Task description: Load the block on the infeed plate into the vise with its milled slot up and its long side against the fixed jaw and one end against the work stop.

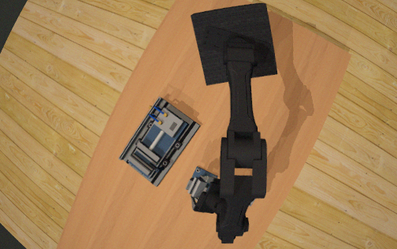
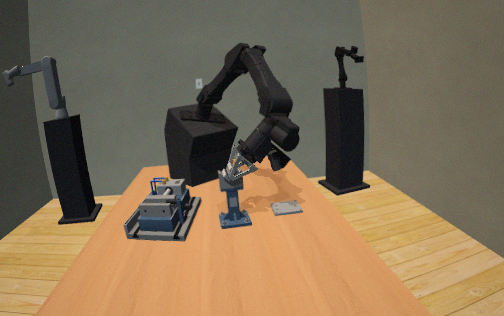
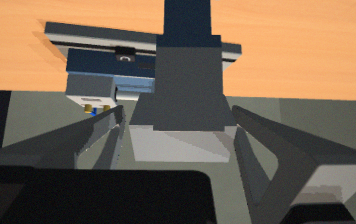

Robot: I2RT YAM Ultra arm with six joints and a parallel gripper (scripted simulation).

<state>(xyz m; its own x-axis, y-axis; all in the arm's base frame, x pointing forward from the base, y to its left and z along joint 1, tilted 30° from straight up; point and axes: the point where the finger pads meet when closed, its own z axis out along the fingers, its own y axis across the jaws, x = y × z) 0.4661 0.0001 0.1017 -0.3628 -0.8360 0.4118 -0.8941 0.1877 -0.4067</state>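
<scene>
Right now my hand is 1 cm to the left of the part and 1 cm below it. The rest, counted from my hand: black rod: 19 cm to the right, 6 cm below; infeed plate: 2 cm behind, 17 cm to the left, 15 cm below; moving jaw: 4 cm behind, 22 cm to the right, 7 cm below.
</scene>
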